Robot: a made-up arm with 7 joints.
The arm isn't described. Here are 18 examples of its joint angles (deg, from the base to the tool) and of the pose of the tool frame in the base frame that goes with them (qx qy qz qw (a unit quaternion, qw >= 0); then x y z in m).
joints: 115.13 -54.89 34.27 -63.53 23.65 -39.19 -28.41
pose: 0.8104 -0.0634 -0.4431 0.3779 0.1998 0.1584 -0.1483
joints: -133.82 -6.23 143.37 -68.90 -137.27 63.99 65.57
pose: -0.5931 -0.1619 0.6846 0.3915 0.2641 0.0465 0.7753
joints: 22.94 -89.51 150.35 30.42 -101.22 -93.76 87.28
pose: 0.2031 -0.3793 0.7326 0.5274 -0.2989 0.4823 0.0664
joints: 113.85 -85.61 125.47 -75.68 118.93 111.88 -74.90
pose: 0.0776 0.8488 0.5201 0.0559 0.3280 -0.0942 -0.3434
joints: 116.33 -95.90 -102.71 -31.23 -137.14 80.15 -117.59
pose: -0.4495 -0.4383 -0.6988 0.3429 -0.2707 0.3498 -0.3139
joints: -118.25 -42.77 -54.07 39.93 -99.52 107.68 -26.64
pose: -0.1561 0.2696 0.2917 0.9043 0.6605 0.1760 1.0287
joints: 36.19 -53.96 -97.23 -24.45 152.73 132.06 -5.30
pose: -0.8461 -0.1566 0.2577 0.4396 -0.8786 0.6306 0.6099
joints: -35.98 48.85 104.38 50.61 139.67 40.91 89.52
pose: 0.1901 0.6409 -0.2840 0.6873 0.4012 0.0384 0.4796
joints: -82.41 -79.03 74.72 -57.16 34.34 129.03 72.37
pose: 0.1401 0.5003 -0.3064 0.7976 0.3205 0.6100 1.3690
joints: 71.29 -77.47 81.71 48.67 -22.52 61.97 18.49
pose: -0.4622 -0.4949 0.2473 0.6930 -0.3306 0.3825 0.2833
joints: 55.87 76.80 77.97 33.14 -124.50 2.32 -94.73
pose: -0.7415 0.6338 -0.0903 0.2008 0.5286 0.0157 0.8218
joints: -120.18 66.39 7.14 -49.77 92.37 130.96 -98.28
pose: 0.5721 0.4178 0.0963 0.6991 -0.5450 -0.2359 0.5400
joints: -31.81 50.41 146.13 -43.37 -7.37 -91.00 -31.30
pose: 0.6931 -0.2167 -0.4639 0.5073 -0.0730 -0.0747 0.8259
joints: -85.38 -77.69 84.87 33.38 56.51 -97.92 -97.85
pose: 0.5789 -0.4512 0.3080 0.6053 0.2939 0.3801 0.4387
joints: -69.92 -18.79 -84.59 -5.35 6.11 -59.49 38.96
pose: 0.2662 -0.5995 0.7428 0.1340 0.0224 0.4116 0.7888
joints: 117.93 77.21 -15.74 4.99 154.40 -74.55 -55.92
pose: -0.5889 0.3051 -0.7472 0.0418 0.5819 -0.0818 0.6045
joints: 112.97 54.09 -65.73 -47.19 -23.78 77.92 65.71
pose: -0.1449 0.0201 0.5729 0.8065 0.1861 -0.2401 0.7766
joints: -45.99 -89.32 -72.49 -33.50 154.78 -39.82 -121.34
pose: 0.8610 0.0602 0.4384 0.2508 0.0810 1.1915 0.5521
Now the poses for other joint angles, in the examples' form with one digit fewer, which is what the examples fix.
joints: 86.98 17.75 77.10 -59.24 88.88 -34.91 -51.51
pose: 0.189 -0.298 -0.081 0.932 0.085 -0.342 0.489
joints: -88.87 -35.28 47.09 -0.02 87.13 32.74 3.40
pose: 0.086 0.769 -0.513 0.372 0.048 0.100 0.988
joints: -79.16 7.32 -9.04 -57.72 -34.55 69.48 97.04
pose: 0.509 0.553 -0.377 0.542 0.237 -0.089 1.039
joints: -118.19 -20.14 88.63 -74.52 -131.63 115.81 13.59
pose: 0.725 -0.280 -0.610 0.152 0.195 0.603 0.884
